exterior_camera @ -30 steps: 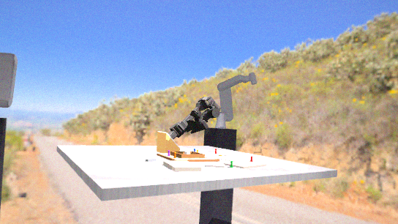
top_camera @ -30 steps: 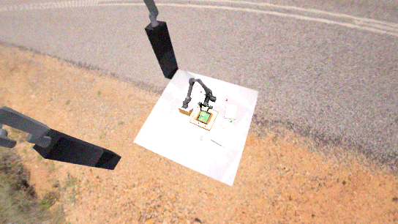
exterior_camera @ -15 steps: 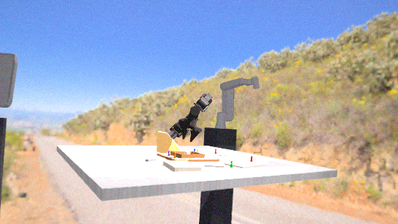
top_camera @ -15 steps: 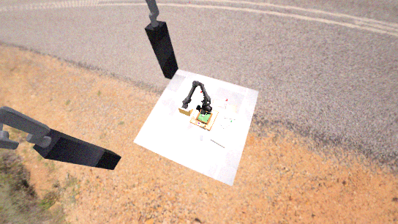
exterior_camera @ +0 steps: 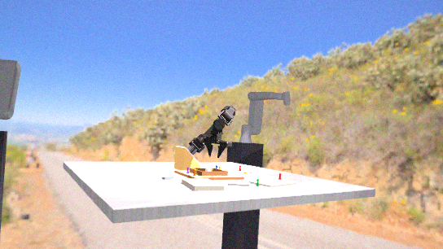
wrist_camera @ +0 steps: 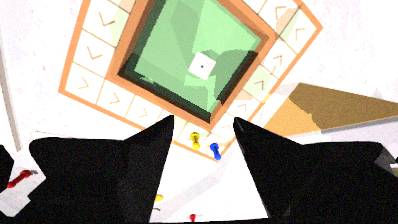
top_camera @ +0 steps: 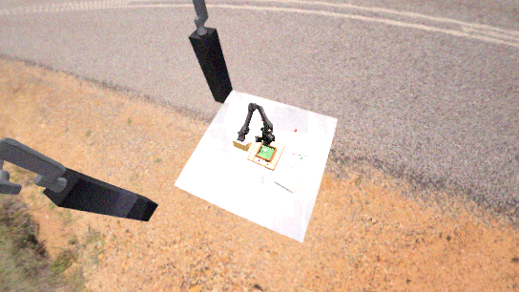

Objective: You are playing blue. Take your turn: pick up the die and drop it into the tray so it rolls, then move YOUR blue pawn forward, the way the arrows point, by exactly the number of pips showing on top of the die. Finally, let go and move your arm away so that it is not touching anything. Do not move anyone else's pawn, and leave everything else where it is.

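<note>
Now: the blue pawn 80 mm behind my gripper tip, 70 mm to the left of it and 70 mm below it. From my gripper tip the other things lie so: white die: 20 mm ahead, 40 mm to the right, 70 mm below; then yellow pawn: 40 mm behind, 60 mm to the left, 70 mm below; then green tray: 30 mm ahead, 50 mm to the right, 90 mm below.
</note>
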